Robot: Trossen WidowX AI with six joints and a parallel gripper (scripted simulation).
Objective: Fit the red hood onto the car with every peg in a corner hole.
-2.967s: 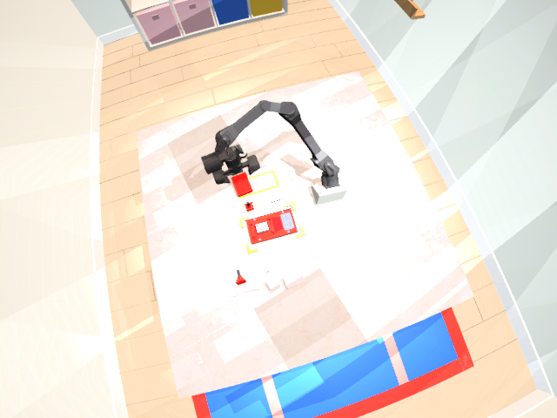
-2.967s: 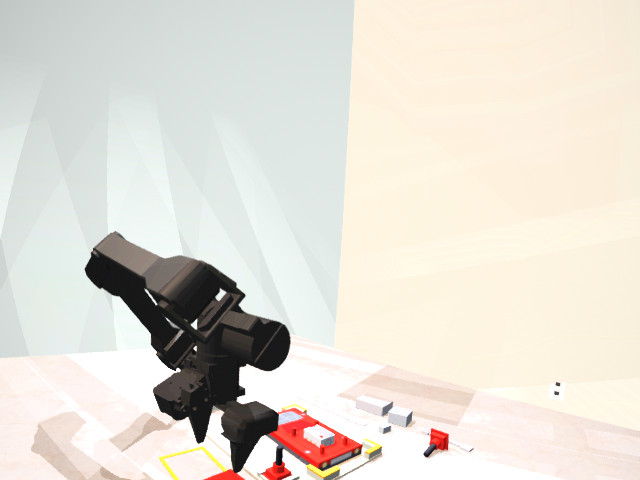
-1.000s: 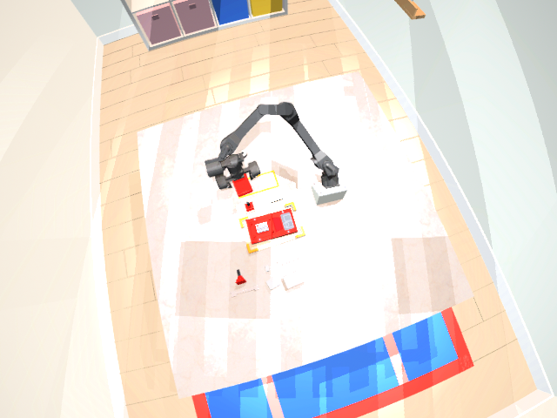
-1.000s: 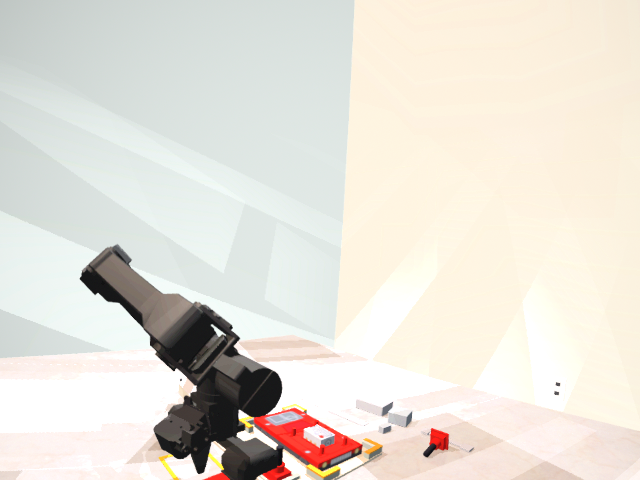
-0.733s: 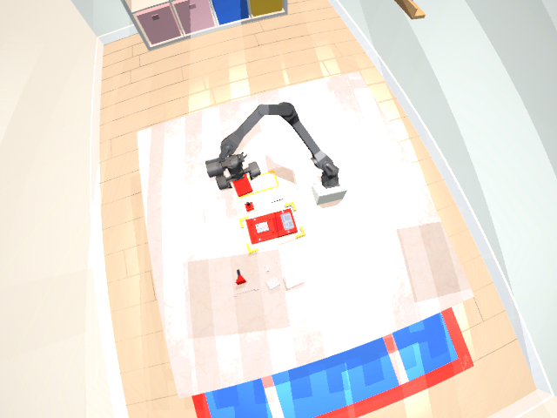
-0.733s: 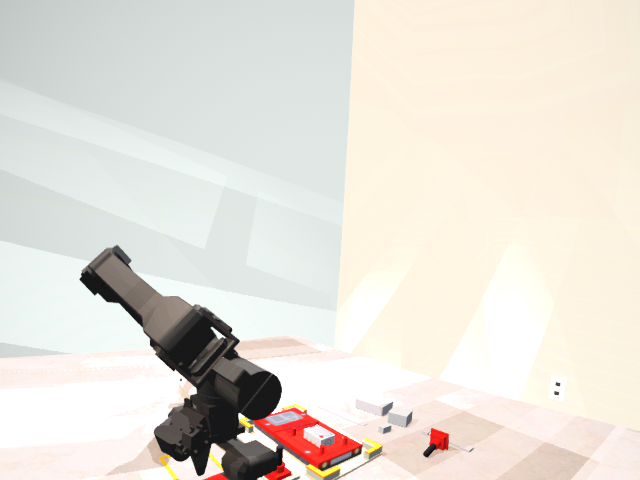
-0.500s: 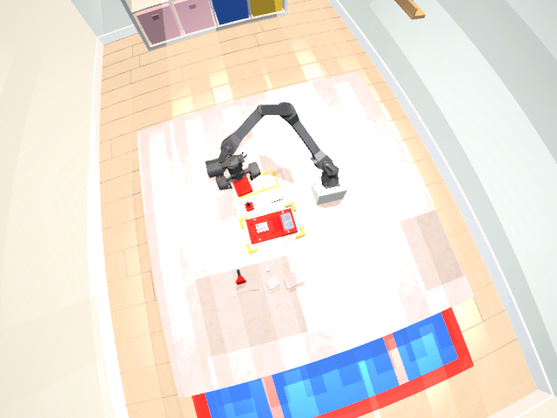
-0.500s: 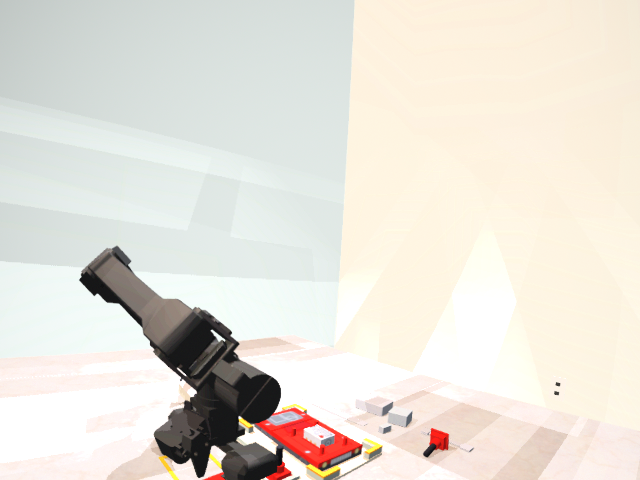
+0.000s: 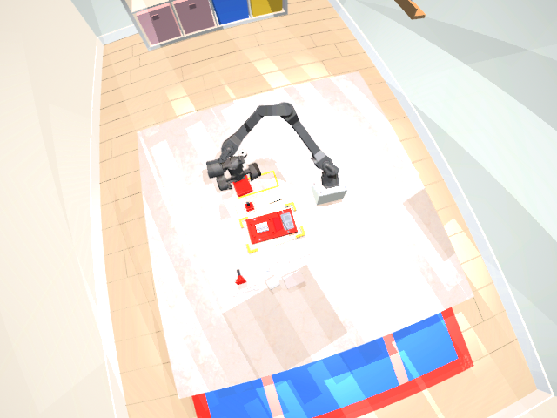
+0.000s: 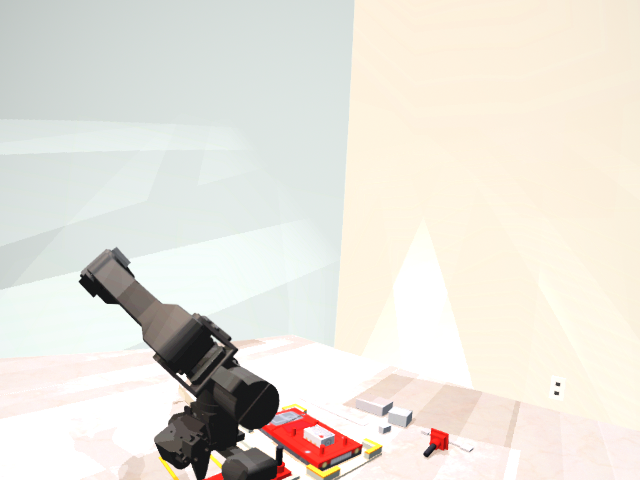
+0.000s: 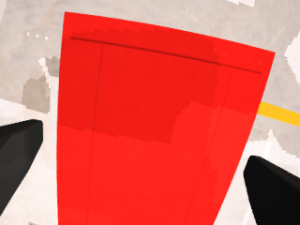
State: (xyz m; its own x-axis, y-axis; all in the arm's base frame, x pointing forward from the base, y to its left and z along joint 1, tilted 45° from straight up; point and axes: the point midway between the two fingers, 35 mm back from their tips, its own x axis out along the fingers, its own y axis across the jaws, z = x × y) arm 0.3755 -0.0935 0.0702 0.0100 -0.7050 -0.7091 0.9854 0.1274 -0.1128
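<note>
Right now the red hood is right at my gripper tip. From my gripper tip the other things lie so: white engine block: 23 cm to the left, 5 cm behind, 1 cm above.
</note>
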